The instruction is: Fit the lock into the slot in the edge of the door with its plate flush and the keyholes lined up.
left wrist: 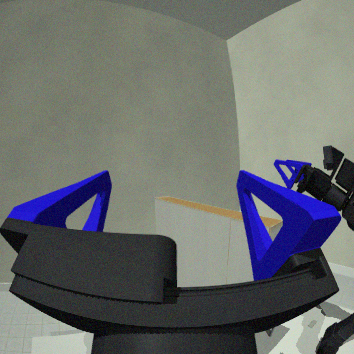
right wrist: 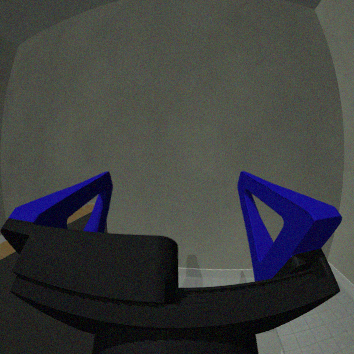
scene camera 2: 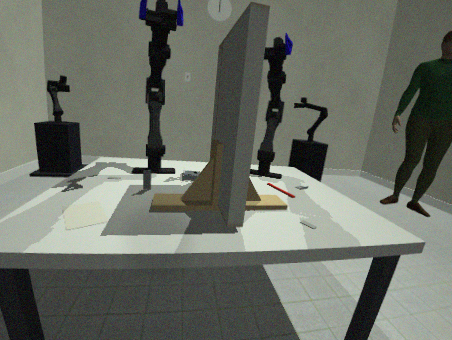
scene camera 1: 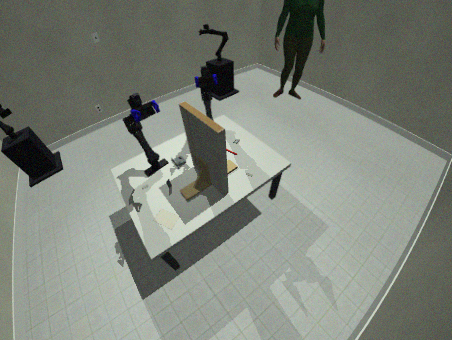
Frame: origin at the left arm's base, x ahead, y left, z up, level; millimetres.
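Seen in the pictures: left gripper, fingertip midpoint: (left wrist: 173,177) (scene camera 2: 273,34) (scene camera 1: 205,78); right gripper, fingertip midpoint: (left wrist: 280,161) (right wrist: 174,178) (scene camera 1: 149,109); left arm's base at its link origin: (scene camera 2: 263,174); right arm's base at its link origin: (scene camera 2: 154,171) (scene camera 1: 156,167).
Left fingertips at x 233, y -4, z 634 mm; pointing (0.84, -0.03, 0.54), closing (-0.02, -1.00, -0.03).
Observation:
Offsets run from my left fingertips to a thing's top centre. "spot": to the spot under its first point. Level surfaces: height alone.
A grey door {dx +273, dy -62, dz -82 mm} (scene camera 1: 204,145) (scene camera 2: 231,125) (left wrist: 200,245) stands upright in wooden feet {spot: dx +379, dy -215, dz -616 mm} (scene camera 1: 189,192) (scene camera 2: 167,202). Its slot cannot be made out. A small grey metal object {dx +47, dy -292, dz -608 mm} (scene camera 1: 178,161) (scene camera 2: 190,175), which looks like the lock, lies on the table left of the door, towards the arm bases; its plate and keyhole are too small to tell. My left gripper (scene camera 1: 206,80) (left wrist: 173,177) is open and empty, high beyond the door. My right gripper (scene camera 1: 145,110) (scene camera 2: 162,11) (right wrist: 174,178) is open and empty, high above the table at the picture's left of the door.
The white table {dz -634 mm} (scene camera 1: 270,162) (scene camera 2: 360,240) also bears a small upright grey block {dx +290, dy -360, dz -558 mm} (scene camera 1: 169,187) (scene camera 2: 147,180), a cream sheet {dx +550, dy -378, dz -633 mm} (scene camera 1: 167,219) (scene camera 2: 82,215), a red stick {dx -6, dy +118, dz -628 mm} (scene camera 1: 231,151) (scene camera 2: 281,190) and a small grey bar {dx +282, dy +233, dz -632 mm} (scene camera 1: 249,174) (scene camera 2: 308,224). The tall door stands between the arms.

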